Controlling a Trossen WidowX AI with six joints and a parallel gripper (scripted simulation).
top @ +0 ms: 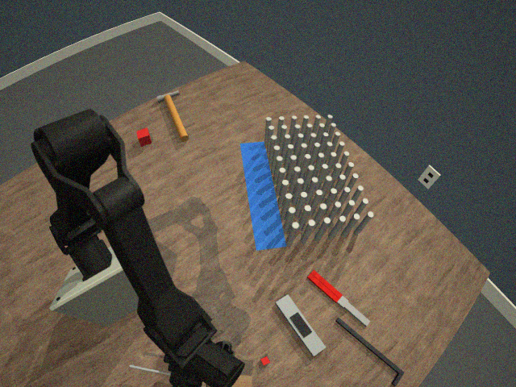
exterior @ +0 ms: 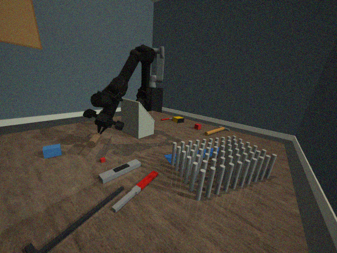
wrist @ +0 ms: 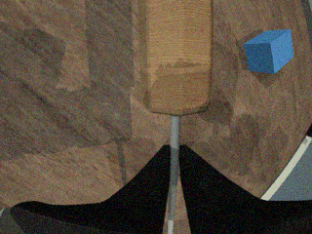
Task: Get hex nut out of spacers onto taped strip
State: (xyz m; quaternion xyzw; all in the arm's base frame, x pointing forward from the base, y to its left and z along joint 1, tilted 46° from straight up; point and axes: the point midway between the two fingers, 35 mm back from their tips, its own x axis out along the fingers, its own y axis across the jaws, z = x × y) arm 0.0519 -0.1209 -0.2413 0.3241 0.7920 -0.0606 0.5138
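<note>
My gripper tip is 15 cm short of the small red cube, 6 cm to the left of it and 6 cm above it. Round my gripper tip: blue block: 18 cm to the right, 5 cm below, 5 cm behind; thin metal rod: 2 cm to the left, 2 cm behind; grey bar: 26 cm ahead, 6 cm below, 4 cm to the right.
</note>
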